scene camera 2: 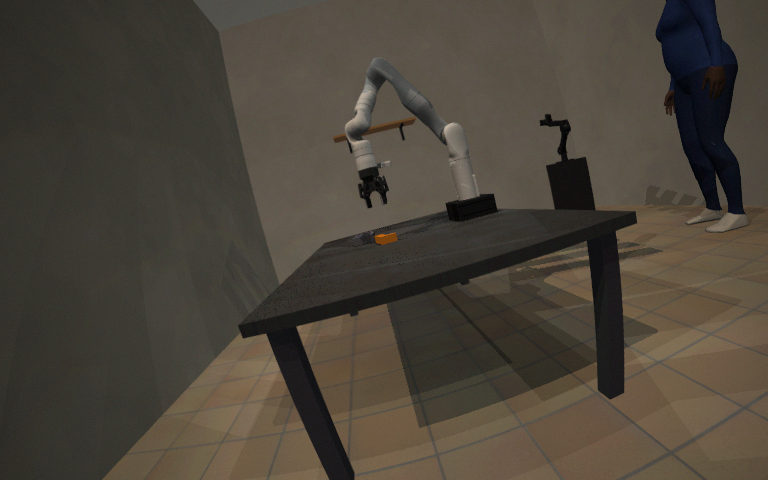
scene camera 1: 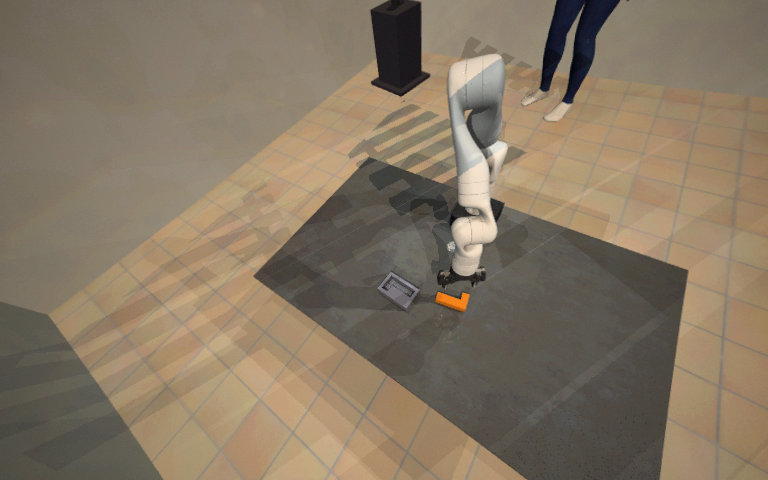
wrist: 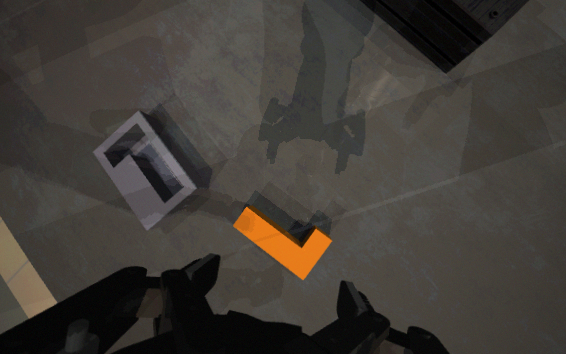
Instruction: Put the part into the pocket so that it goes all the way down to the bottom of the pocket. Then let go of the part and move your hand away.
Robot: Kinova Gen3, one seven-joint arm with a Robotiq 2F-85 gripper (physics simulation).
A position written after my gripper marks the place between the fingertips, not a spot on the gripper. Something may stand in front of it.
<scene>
My gripper [scene camera 2: 377, 206] is open and holds nothing. Also in view: an orange L-shaped part [wrist: 299, 257]. I also see a grey pocket block [scene camera 1: 399, 291].
My gripper shows as well in the wrist view [wrist: 277, 281]. The grey pocket block shows as well in the wrist view [wrist: 157, 181].
</scene>
